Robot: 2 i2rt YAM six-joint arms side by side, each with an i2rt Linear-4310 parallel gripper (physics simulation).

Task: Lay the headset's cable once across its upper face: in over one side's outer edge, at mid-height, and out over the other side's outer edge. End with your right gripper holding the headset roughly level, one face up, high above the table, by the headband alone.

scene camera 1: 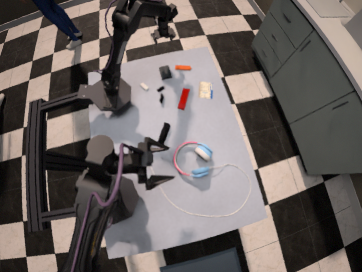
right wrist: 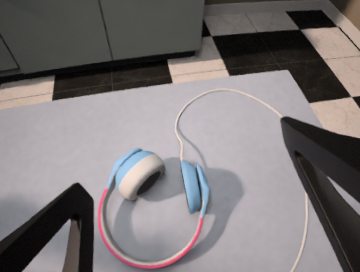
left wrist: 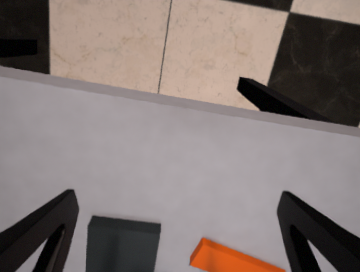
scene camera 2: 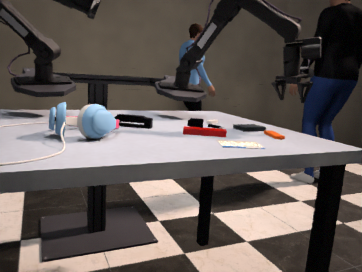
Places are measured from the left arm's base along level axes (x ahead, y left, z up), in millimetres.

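Where they show: left gripper, between the fingertips: (scene camera 1: 163, 42) (left wrist: 178, 199) (scene camera 2: 292, 101); right gripper, between the fingertips: (scene camera 1: 171, 162) (right wrist: 176, 163) (scene camera 2: 74, 3); left arm's base, origin of its link: (scene camera 1: 111, 92) (scene camera 2: 180, 87); right arm's base, origin of its link: (scene camera 1: 113, 198) (scene camera 2: 44, 81).
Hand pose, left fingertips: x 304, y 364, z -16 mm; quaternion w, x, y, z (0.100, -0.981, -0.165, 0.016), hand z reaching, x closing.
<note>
Things, the pixels of their top centre, and the offset from my left fingertips.
- red block, centre of its top: (scene camera 2: 204, 128) (scene camera 1: 183, 98) dx +104, dy -376, dz -93 mm
- orange block, centre of its top: (scene camera 2: 274, 133) (scene camera 1: 183, 67) dx +121, dy -130, dz -103 mm
- dark block, centre of its top: (left wrist: 120, 268) (scene camera 2: 249, 125) (scene camera 1: 165, 71) dx -5, dy -163, dz -98 mm
- pale card-like item, centre of its top: (scene camera 2: 240, 144) (scene camera 1: 205, 89) dx +251, dy -313, dz -112 mm
- black item, centre of its top: (scene camera 2: 132, 115) (scene camera 1: 162, 133) dx -28, dy -600, dz -73 mm
The headset lies on the table, its pink headband (scene camera 1: 176, 160) (right wrist: 150, 265) curving between two blue ear cups (scene camera 1: 200, 172) (scene camera 2: 96, 121) (right wrist: 191, 186). A thin white cable (scene camera 1: 250, 187) (scene camera 2: 64, 145) (right wrist: 220, 90) leaves one cup, the lower one in scene camera 1, loops over the table and runs back toward the right gripper; it does not cross the headset. My right gripper (scene camera 1: 170, 163) (right wrist: 176, 163) is open and empty, above the table on the headband's side; its fingers do not show in scene camera 2. My left gripper (scene camera 1: 165, 39) (scene camera 2: 291, 95) (left wrist: 178, 199) is open and empty, high near the table's far end.
A red block (scene camera 1: 183, 99) (scene camera 2: 204, 131), orange block (scene camera 1: 183, 67) (scene camera 2: 274, 134) (left wrist: 232, 257), dark block (scene camera 1: 165, 72) (scene camera 2: 249, 127) (left wrist: 122, 245) and pale card-like item (scene camera 1: 205, 90) (scene camera 2: 241, 144) lie beyond the headset. A black item (scene camera 1: 164, 133) (scene camera 2: 134, 121) lies near the right gripper.
</note>
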